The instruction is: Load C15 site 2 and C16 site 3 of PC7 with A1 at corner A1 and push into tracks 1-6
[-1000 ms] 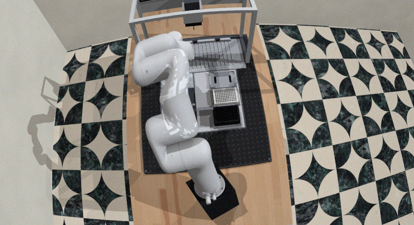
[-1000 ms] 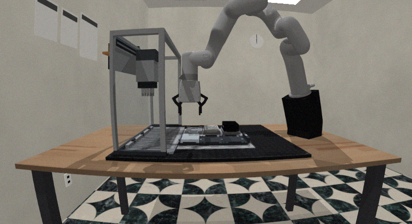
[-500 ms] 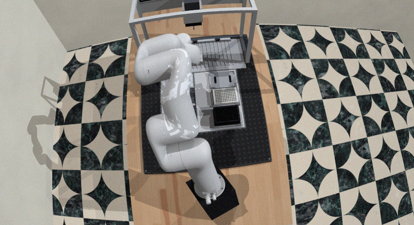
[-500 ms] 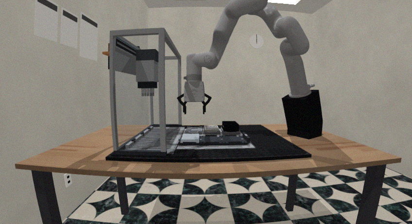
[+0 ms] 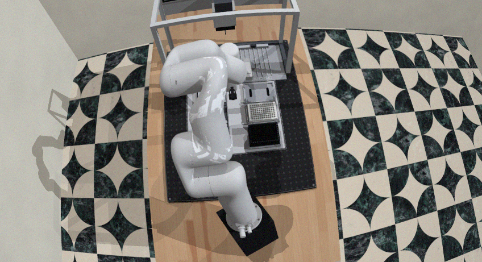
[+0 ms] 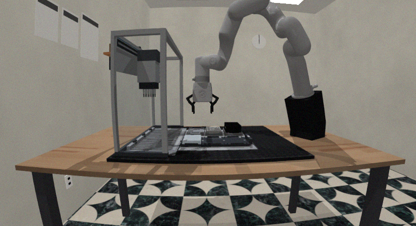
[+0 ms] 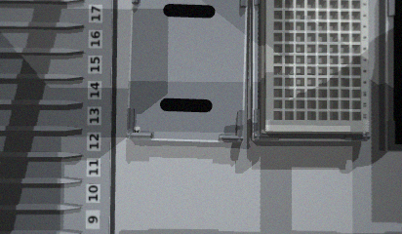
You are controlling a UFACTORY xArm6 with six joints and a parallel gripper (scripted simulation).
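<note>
My gripper is now 7 cm past the 96-well plate C15, 12 cm to the left of it and 12 cm above it. Also, from my hand: grey apron: 7 cm behind, 1 cm to the left, 14 cm below; plate carrier PC7: 5 cm behind, 10 cm to the left, 12 cm below; nest S3: 3 cm ahead, 13 cm to the right, 13 cm below.
</note>
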